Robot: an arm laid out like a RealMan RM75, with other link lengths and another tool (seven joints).
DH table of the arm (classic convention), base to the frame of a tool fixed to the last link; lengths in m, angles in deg. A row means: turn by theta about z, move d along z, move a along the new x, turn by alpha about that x. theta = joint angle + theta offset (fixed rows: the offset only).
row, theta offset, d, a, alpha
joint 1, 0, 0.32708, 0, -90
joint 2, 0, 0, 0, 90
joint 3, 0, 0.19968, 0, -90
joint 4, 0, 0, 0, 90
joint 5, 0, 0.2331, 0, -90
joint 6, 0, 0, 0, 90
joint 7, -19.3, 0.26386, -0.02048, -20.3
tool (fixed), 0, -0.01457, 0, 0
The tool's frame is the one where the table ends.
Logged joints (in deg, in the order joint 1, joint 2, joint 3, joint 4, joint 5, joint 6, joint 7), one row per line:
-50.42, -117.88, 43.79, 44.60, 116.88, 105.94, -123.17
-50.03, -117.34, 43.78, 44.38, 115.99, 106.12, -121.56
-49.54, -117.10, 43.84, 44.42, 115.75, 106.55, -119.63
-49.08, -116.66, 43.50, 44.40, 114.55, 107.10, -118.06
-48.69, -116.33, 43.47, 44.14, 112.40, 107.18, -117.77
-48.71, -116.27, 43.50, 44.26, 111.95, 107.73, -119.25
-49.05, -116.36, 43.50, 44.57, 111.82, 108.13, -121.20
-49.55, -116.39, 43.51, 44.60, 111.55, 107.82, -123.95
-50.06, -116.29, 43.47, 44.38, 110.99, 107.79, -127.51
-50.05, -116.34, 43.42, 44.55, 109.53, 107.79, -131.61
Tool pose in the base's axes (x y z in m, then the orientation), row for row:
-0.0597, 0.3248, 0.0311, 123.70, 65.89, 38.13
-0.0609, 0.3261, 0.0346, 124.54, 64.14, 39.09
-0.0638, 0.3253, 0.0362, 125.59, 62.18, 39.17
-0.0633, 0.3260, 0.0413, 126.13, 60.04, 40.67
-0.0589, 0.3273, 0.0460, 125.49, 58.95, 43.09
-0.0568, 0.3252, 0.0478, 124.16, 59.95, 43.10
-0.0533, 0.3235, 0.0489, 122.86, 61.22, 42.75
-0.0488, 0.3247, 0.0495, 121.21, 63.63, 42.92
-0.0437, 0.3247, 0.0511, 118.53, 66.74, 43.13
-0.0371, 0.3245, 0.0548, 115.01, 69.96, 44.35
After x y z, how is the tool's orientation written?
As a rotation vector, in degrees.
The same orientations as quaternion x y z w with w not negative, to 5 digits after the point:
0.81278, 0.43294, 0.25054, 0.29864
0.81766, 0.42111, 0.25664, 0.29706
0.82430, 0.40811, 0.25709, 0.29645
0.82791, 0.39410, 0.26696, 0.29662
0.82475, 0.38743, 0.28320, 0.29914
0.81849, 0.39520, 0.28412, 0.30524
0.81220, 0.40471, 0.28261, 0.31092
0.80229, 0.42117, 0.28409, 0.31344
0.78700, 0.44313, 0.28637, 0.31977
0.76662, 0.46633, 0.29562, 0.32776

